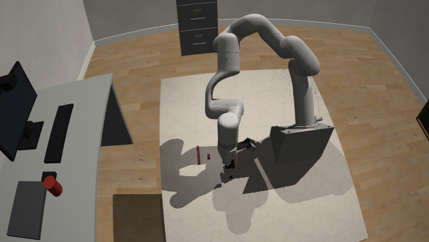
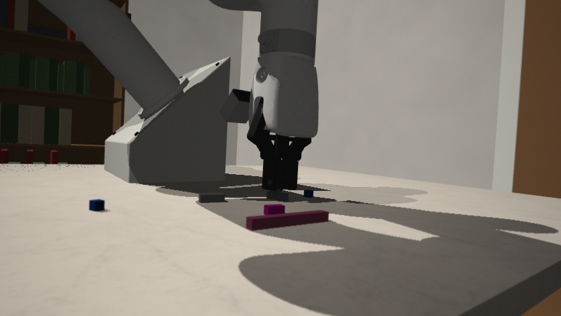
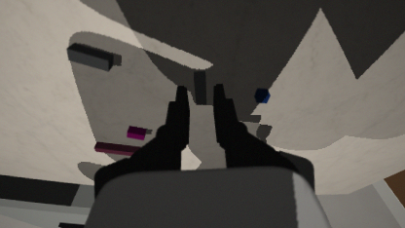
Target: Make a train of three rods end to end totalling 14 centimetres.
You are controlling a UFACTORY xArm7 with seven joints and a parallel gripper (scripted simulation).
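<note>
Right now my hand is 7 cm short of the magenta rod, 7 cm to the left of it and 3 cm above it. The rest, counted from my hand: pink rod 11 cm ahead, 8 cm to the right, 3 cm below; then grey rod 2 cm behind, 9 cm to the right, 3 cm below.
</note>
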